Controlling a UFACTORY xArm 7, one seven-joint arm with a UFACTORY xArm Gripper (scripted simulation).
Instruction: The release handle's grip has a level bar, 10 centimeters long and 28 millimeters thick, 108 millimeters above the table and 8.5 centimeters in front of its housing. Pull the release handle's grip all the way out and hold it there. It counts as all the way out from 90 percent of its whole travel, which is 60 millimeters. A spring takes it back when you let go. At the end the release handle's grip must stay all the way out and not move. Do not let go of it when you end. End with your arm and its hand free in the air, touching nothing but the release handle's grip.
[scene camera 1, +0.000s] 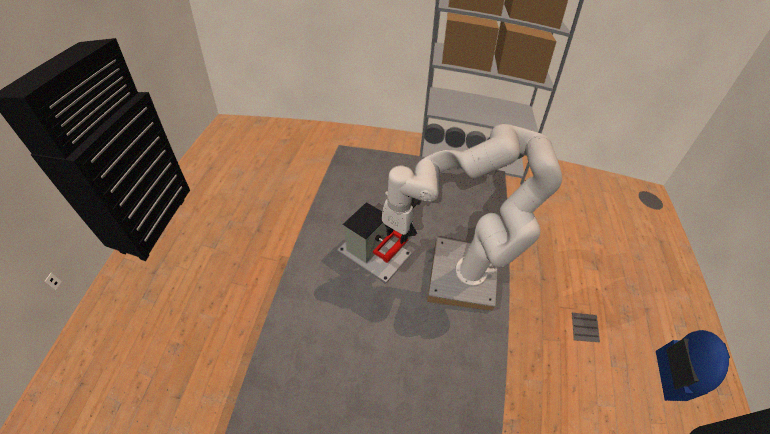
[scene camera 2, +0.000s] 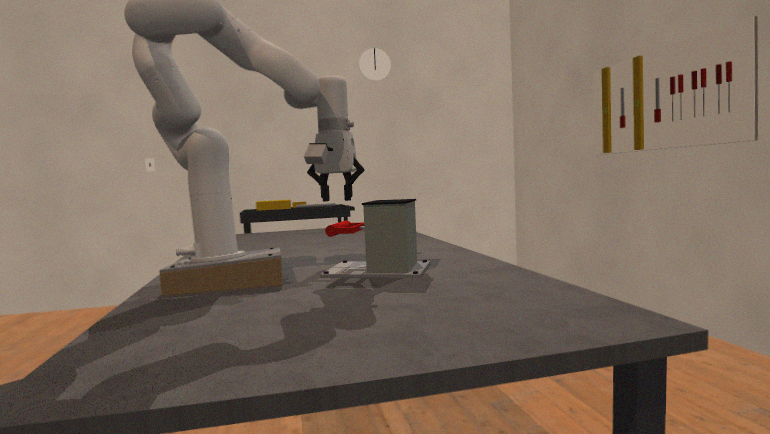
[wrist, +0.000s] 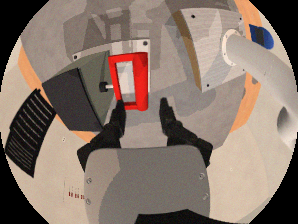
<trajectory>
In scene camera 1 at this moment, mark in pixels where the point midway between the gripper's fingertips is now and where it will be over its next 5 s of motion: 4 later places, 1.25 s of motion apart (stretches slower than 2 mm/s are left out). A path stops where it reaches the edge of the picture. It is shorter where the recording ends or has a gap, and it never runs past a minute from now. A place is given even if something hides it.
The gripper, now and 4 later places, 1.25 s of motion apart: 396, 237; 396, 242; 395, 244; 395, 249; 396, 252
</trajectory>
